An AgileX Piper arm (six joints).
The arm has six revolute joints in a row. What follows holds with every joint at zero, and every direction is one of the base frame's.
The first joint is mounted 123 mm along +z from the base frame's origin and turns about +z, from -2.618 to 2.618 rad.
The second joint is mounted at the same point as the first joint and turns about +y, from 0 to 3.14 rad.
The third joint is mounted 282.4 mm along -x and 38.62 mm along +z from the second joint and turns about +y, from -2.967 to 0 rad.
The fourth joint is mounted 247.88 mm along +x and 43.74 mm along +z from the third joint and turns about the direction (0.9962, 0, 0.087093), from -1.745 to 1.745 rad.
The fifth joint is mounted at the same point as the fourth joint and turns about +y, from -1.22 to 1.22 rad.
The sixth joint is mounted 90.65 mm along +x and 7.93 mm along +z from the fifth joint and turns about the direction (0.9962, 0, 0.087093), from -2.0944 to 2.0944 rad.
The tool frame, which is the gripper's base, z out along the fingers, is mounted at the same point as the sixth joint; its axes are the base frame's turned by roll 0, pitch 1.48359 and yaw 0 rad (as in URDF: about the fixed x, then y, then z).
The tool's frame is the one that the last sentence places.
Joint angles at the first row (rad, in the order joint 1, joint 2, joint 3, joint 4, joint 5, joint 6):
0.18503 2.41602 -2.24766 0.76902 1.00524 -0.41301
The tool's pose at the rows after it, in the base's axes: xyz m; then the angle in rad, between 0 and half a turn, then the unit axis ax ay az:
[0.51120, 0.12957, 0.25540, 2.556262, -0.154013, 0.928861, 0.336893]
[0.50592, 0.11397, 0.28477, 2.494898, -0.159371, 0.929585, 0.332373]
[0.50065, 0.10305, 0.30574, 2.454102, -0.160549, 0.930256, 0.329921]
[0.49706, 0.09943, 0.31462, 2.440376, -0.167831, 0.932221, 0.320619]
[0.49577, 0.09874, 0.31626, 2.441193, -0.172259, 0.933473, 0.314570]
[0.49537, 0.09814, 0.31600, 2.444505, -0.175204, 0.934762, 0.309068]
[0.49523, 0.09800, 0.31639, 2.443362, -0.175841, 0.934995, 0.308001]
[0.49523, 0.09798, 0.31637, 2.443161, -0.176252, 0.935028, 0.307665]
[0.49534, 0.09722, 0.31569, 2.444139, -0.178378, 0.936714, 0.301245]
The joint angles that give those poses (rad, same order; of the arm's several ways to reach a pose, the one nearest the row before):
0.14609 2.35693 -2.25025 0.76516 1.02210 -0.41519
0.11740 2.30086 -2.25227 0.76303 1.03042 -0.42928
0.09689 2.26043 -2.25427 0.76234 1.03813 -0.43262
0.09199 2.24088 -2.25523 0.74418 1.04632 -0.43603
0.09199 2.23578 -2.25520 0.73134 1.05215 -0.43723
0.09198 2.23474 -2.25518 0.71982 1.05637 -0.43792
0.09198 2.23382 -2.25527 0.71781 1.05620 -0.43838
0.09199 2.23380 -2.25524 0.71737 1.05618 -0.43911
0.09198 2.23379 -2.25523 0.70449 1.05660 -0.43959

